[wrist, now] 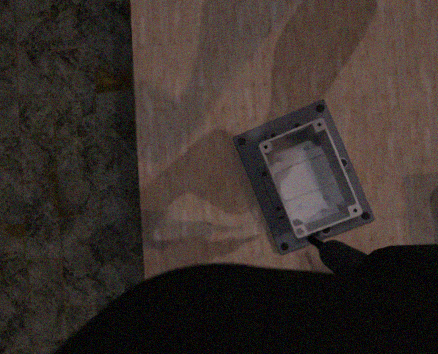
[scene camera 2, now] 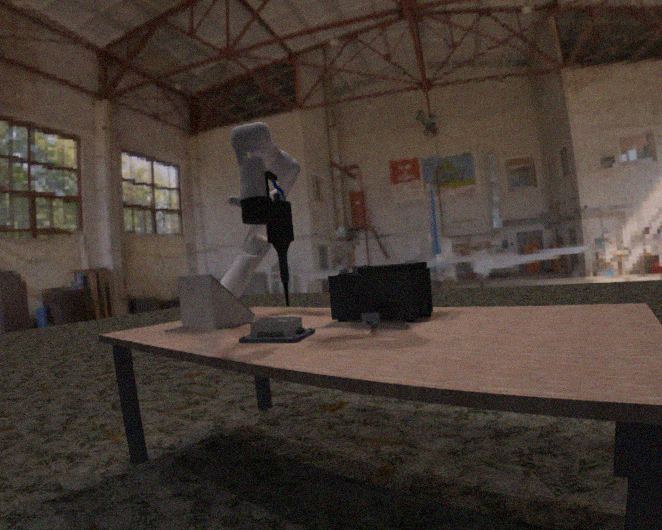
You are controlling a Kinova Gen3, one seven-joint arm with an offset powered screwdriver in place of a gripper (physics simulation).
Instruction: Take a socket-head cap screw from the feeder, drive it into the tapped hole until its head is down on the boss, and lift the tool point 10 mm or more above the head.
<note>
I see a black screw feeder (scene camera 2: 348, 300).
</note>
